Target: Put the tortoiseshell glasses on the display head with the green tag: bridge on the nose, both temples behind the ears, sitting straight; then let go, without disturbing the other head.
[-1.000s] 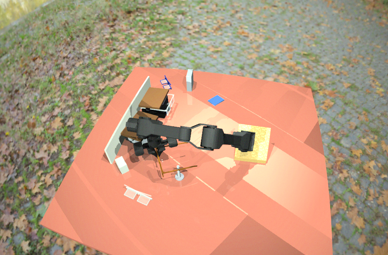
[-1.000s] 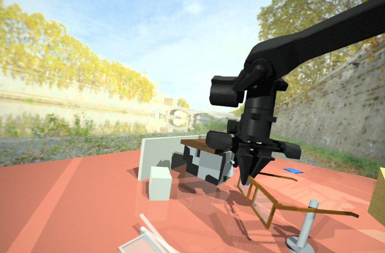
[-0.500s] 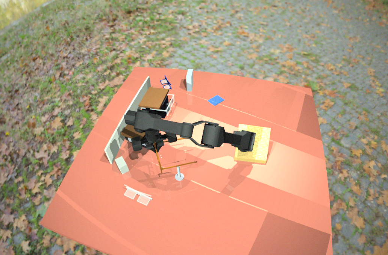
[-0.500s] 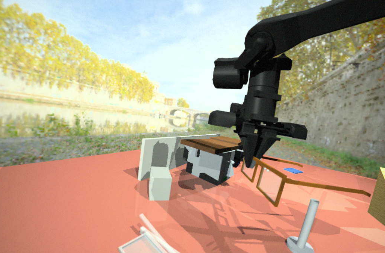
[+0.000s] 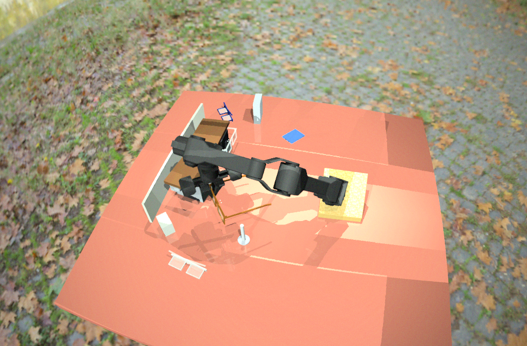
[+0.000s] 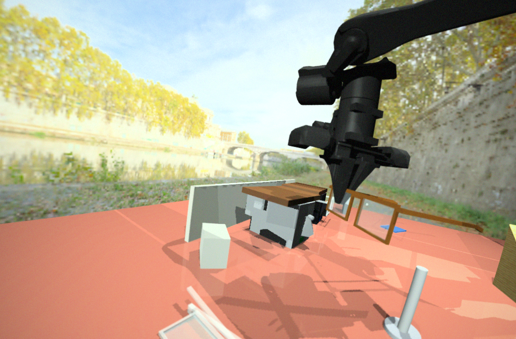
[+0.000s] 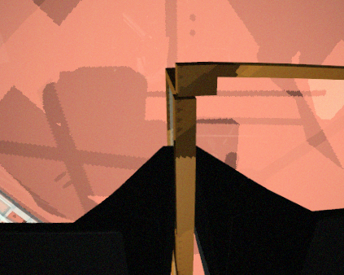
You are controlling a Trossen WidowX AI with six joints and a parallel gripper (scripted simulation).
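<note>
Now: gripper tip 100 mm past the grey peg stand, 60 mm to the right of it and 100 mm above it. Also, from my gripper tip: white panel 230 mm ahead, 240 mm to the right, 70 mm below; grey display head 100 mm ahead, 120 mm to the right, 70 mm below; white block 170 mm ahead, 70 mm to the left, 100 mm below.
</note>
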